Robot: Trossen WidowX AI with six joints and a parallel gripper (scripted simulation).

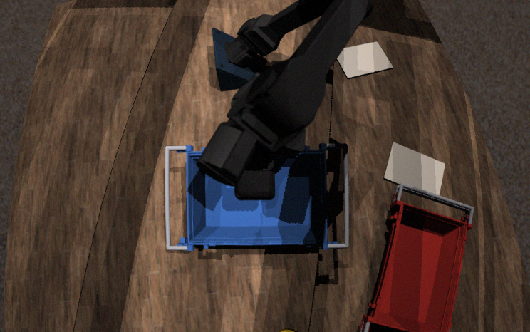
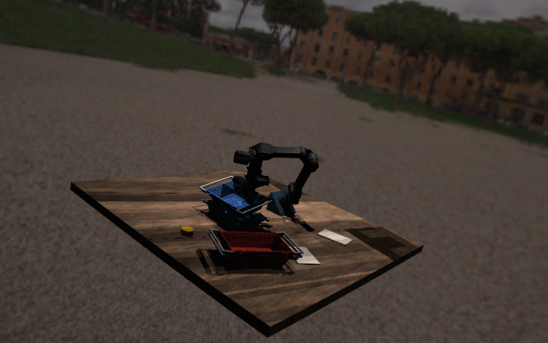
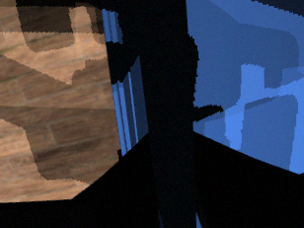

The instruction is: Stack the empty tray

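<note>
Right now the blue tray is 70 mm ahead of my gripper tip, 10 mm to the right of it and 10 mm above it. From my gripper tip the other things lie so: yellow block 350 mm ahead, 100 mm below, 20 mm to the right.
</note>
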